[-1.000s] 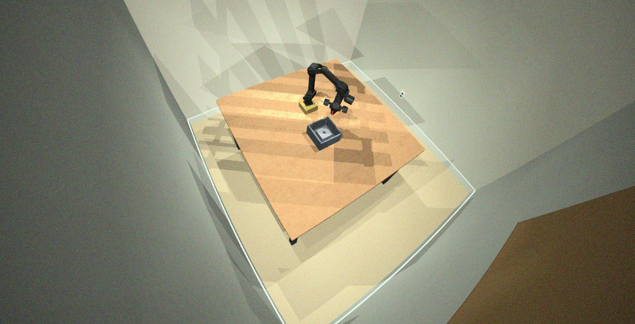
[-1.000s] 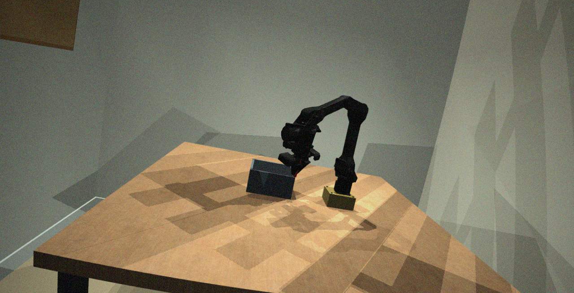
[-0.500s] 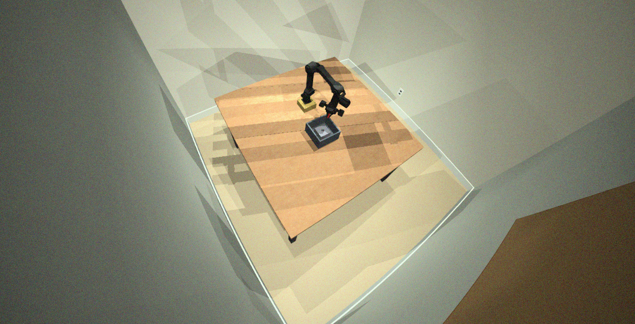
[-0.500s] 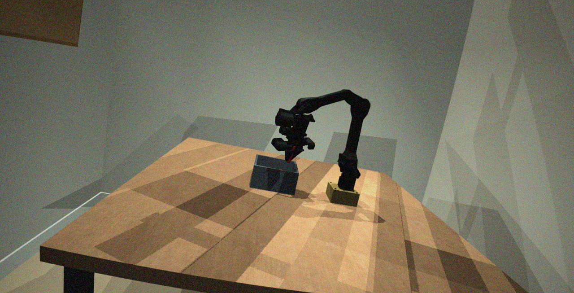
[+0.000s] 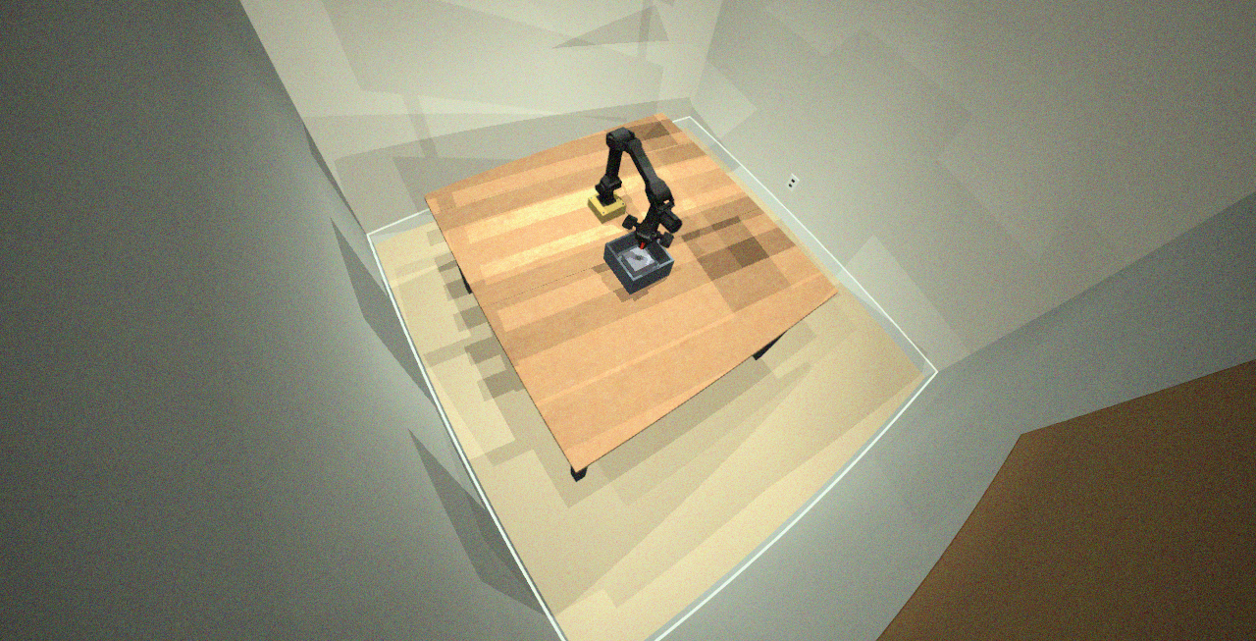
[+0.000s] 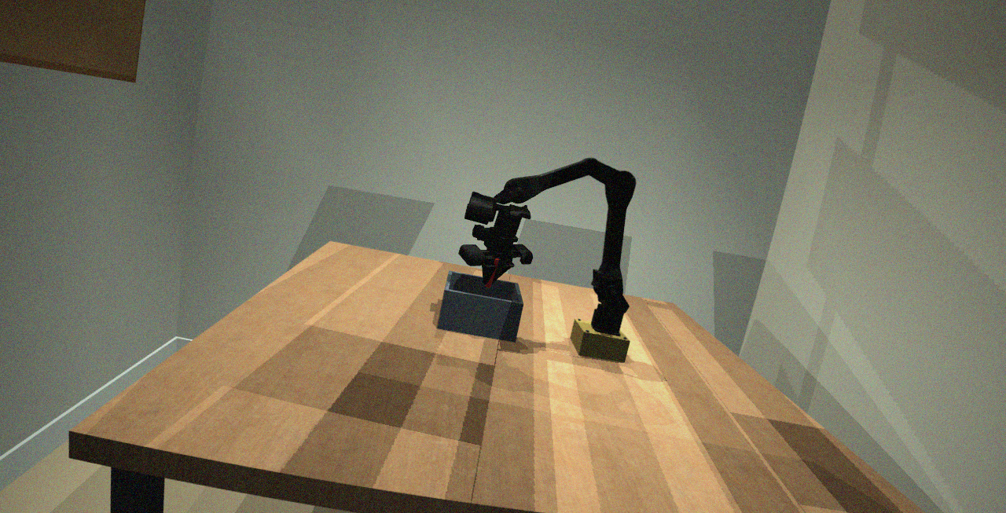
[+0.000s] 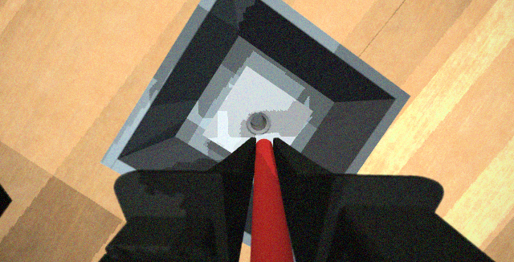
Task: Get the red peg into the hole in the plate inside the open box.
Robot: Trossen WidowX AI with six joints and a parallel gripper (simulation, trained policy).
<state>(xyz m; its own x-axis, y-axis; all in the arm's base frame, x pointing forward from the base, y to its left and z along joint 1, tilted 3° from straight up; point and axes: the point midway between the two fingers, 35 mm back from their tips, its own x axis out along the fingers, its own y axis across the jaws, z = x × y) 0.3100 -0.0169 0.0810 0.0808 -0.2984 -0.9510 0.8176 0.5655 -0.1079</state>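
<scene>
My gripper tip is 30 mm below the red peg, 10 mm to the right of it and 10 mm past it. Also, from my gripper tip: plate: 60 mm below, 10 mm to the right, 10 mm ahead; then box: 80 mm below, 10 mm to the right, 10 mm ahead.
</scene>
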